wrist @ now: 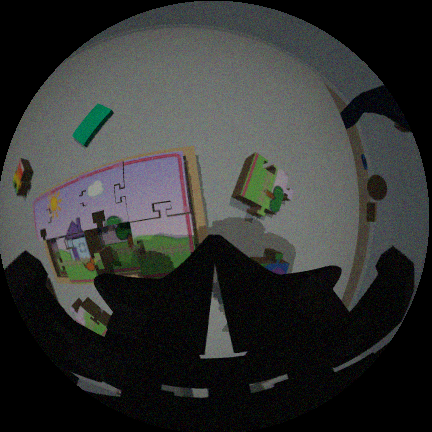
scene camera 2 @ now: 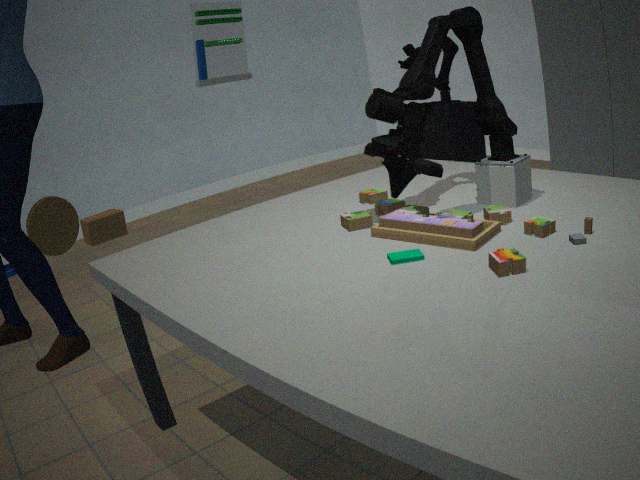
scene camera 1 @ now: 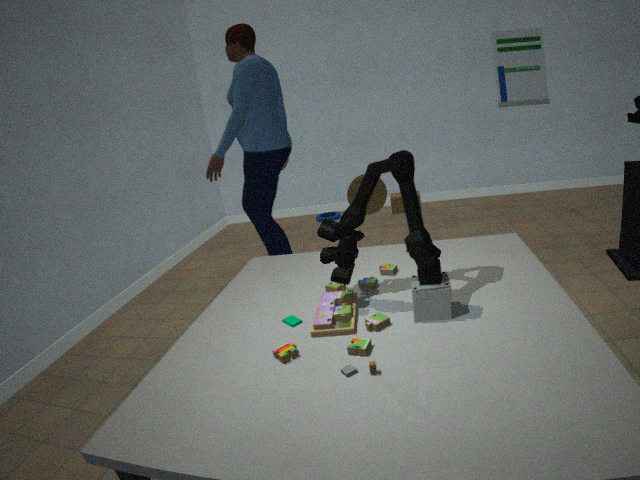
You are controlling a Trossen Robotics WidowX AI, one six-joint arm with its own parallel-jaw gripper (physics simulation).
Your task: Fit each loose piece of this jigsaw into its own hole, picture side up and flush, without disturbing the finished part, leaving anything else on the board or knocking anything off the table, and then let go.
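My gripper (scene camera 1: 341, 280) (scene camera 2: 395, 195) (wrist: 213, 239) is shut and empty, above the table near the board's far end. The board (scene camera 1: 333, 333) (scene camera 2: 421, 238) (wrist: 196, 185) holds a lilac sky row and several green pieces; dark gaps show in its lower row. Loose pieces lie around it: a green-and-pink tree piece (scene camera 1: 335, 287) (scene camera 2: 356, 220) (wrist: 260, 182) beyond the far end, a blue-and-green piece (scene camera 1: 368, 283) (scene camera 2: 389, 206) partly hidden by a finger in the wrist view, a red-and-green piece (scene camera 1: 388, 269) (scene camera 2: 373, 195), a green-and-pink piece (scene camera 1: 377, 321) (scene camera 2: 497, 213), an orange-and-green piece (scene camera 1: 359, 346) (scene camera 2: 539, 226) and a rainbow piece (scene camera 1: 286, 352) (scene camera 2: 507, 262).
A flat green tile (scene camera 1: 292, 320) (scene camera 2: 405, 256) (wrist: 93, 125) lies beside the board. A grey block (scene camera 1: 349, 370) (scene camera 2: 577, 238) and a small upright wooden block (scene camera 1: 372, 367) (scene camera 2: 588, 225) stand near the orange-and-green piece. A person (scene camera 1: 261, 113) is beyond the table.
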